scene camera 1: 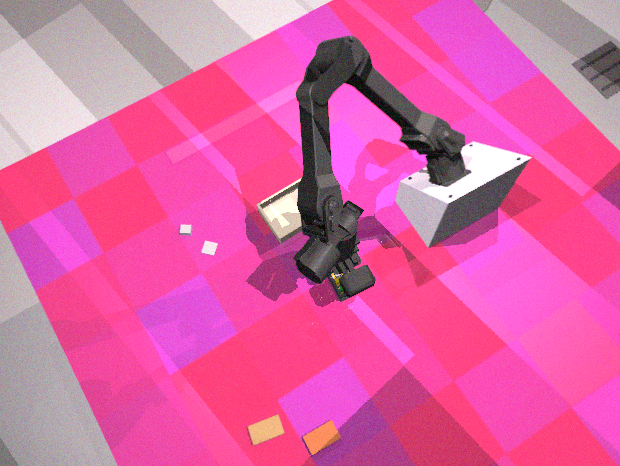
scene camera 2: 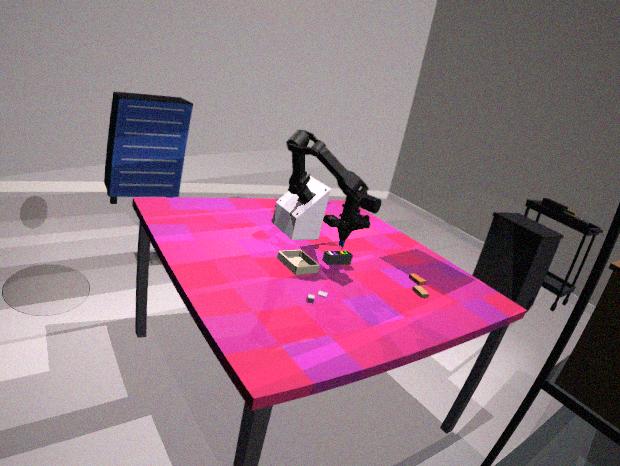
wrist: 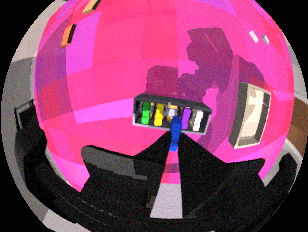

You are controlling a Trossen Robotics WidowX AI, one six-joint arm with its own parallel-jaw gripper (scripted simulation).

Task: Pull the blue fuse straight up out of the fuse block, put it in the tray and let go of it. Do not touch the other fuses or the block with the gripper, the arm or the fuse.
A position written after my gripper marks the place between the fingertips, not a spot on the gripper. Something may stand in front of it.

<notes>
My gripper (scene camera 1: 338, 263) holds a blue fuse. Further things: a tray (wrist: 252, 110).
My gripper also shows in scene camera 2 (scene camera 2: 341, 241) and in the wrist view (wrist: 174, 136).
</notes>
